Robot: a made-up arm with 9 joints. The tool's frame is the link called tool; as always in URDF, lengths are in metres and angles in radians. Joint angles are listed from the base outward.
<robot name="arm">
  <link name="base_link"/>
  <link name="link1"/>
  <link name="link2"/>
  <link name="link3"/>
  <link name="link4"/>
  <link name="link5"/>
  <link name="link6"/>
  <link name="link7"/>
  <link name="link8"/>
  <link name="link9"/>
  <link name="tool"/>
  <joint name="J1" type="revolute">
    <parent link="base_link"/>
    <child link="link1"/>
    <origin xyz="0 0 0.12" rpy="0 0 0"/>
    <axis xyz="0 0 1"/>
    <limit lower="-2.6" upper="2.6"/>
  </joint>
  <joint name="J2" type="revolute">
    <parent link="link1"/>
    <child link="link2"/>
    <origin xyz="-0.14 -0.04 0.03" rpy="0 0 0"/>
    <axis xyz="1 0 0"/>
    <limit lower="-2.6" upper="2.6"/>
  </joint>
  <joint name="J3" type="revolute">
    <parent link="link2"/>
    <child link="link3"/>
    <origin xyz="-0.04 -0.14 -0.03" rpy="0 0 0"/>
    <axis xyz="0 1 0"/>
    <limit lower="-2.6" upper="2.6"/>
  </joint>
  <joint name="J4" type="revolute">
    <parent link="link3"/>
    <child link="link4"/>
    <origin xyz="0.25 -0.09 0.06" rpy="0 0 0"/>
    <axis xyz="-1 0 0"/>
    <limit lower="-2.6" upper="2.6"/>
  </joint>
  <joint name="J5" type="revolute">
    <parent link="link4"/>
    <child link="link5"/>
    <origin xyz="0.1 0.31 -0.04" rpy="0 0 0"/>
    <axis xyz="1 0 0"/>
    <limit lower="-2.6" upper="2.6"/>
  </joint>
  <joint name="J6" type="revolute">
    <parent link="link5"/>
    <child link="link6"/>
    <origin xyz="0.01 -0.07 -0.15" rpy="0 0 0"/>
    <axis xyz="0 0 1"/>
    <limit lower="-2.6" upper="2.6"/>
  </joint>
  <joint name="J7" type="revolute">
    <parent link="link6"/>
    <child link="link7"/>
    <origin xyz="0.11 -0.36 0.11" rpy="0 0 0"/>
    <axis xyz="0 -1 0"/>
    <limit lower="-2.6" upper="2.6"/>
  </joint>
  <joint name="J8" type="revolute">
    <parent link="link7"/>
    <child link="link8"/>
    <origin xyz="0.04 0.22 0.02" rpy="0 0 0"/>
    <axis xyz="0 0 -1"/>
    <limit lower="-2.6" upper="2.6"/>
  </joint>
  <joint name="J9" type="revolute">
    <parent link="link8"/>
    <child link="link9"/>
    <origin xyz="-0.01 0.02 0.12" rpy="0 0 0"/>
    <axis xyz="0 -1 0"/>
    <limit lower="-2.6" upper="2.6"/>
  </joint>
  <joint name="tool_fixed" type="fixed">
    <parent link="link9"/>
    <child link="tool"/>
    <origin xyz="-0.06 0.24 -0.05" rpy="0 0 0"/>
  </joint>
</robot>
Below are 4 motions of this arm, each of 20 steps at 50 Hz.
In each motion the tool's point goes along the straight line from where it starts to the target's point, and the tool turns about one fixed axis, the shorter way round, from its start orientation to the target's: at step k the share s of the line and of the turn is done. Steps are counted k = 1, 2, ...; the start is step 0. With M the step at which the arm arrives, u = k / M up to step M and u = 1 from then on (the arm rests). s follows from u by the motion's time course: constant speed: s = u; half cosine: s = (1 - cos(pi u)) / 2; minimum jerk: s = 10 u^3 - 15 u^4 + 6 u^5.
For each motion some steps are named. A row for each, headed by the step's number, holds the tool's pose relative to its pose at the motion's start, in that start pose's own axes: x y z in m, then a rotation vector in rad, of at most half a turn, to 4 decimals.
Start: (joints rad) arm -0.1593 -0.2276 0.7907 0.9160 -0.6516 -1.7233 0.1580 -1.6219 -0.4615
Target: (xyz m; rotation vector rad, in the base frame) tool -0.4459 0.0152 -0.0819 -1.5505 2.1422 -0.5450
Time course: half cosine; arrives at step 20
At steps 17, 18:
17: -0.1852 0.0015 -0.0261 0.0075 0.8259 0.5417
18: -0.1911 0.0016 -0.0269 0.0078 0.8521 0.5589

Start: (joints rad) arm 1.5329 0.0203 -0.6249 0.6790 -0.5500 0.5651 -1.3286 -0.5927 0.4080
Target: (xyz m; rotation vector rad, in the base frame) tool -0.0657 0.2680 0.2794 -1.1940 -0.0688 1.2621
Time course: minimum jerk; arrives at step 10
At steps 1, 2, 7, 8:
1: -0.0003 -0.0001 0.0000 -0.0004 -0.0006 -0.0006
2: -0.0023 -0.0006 0.0000 -0.0030 -0.0042 -0.0043
7: -0.0334 -0.0091 0.0005 -0.0431 -0.0611 -0.0621
8: -0.0376 -0.0102 0.0006 -0.0485 -0.0688 -0.0699

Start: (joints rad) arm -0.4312 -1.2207 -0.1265 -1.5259 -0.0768 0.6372 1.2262 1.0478 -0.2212
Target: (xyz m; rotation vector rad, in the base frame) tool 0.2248 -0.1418 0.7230 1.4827 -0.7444 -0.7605
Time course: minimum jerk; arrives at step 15
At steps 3, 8, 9, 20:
3: 0.0133 -0.0032 0.0111 0.0164 -0.0008 -0.0200
8: 0.1291 -0.0307 0.1076 0.1593 -0.0074 -0.1941
9: 0.1567 -0.0372 0.1306 0.1934 -0.0089 -0.2356
20: 0.2295 -0.0546 0.1913 0.2834 -0.0131 -0.3452

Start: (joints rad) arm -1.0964 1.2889 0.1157 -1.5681 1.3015 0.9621 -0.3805 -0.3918 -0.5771
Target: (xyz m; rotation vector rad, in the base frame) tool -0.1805 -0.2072 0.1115 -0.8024 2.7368 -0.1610
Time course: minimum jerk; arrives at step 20
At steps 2, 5, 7, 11, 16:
2: -0.0003 0.0003 -0.0011 -0.0005 -0.0011 0.0004
5: -0.0031 0.0033 -0.0137 -0.0056 -0.0136 0.0053
7: -0.0071 0.0074 -0.0310 -0.0128 -0.0309 0.0121
11: -0.0178 0.0187 -0.0782 -0.0322 -0.0780 0.0305
16: -0.0283 0.0297 -0.1243 -0.0511 -0.1238 0.0484

